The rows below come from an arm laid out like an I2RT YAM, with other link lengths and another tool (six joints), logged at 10 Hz.
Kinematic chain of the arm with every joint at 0, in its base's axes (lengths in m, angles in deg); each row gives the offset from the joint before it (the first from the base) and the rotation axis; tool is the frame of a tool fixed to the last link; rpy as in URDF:
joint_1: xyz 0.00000 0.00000 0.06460 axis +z
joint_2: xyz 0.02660 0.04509 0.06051 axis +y
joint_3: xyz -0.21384 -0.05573 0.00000 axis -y
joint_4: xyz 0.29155 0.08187 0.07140 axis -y
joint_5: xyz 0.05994 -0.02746 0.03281 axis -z
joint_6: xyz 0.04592 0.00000 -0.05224 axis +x
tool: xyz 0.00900 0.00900 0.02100 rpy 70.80 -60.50 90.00
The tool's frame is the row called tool.
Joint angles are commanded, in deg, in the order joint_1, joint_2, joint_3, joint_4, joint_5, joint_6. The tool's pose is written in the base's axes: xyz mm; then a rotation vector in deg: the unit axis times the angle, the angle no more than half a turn. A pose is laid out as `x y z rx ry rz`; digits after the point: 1 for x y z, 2 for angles.
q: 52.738 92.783 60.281 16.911 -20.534 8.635
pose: 204.3 381.5 215.4 -96.82 -73.46 -98.94
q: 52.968 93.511 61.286 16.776 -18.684 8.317
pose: 206.3 384.6 216.7 -97.82 -73.15 -100.50
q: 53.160 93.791 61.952 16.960 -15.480 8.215
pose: 209.1 386.0 219.3 -99.79 -71.84 -103.27
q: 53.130 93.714 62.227 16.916 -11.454 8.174
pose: 213.2 385.1 221.3 -102.91 -70.06 -106.45
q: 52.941 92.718 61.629 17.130 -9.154 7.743
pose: 214.7 381.4 224.5 -104.23 -68.93 -109.02
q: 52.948 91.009 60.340 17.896 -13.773 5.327
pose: 206.4 379.1 229.2 -97.71 -72.23 -108.63
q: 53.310 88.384 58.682 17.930 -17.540 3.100
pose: 194.9 375.1 236.0 -91.73 -75.07 -108.34
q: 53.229 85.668 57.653 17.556 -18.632 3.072
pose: 190.0 369.1 246.5 -89.74 -74.55 -108.84
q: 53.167 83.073 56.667 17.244 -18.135 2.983
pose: 186.4 363.0 256.2 -89.07 -73.53 -110.45
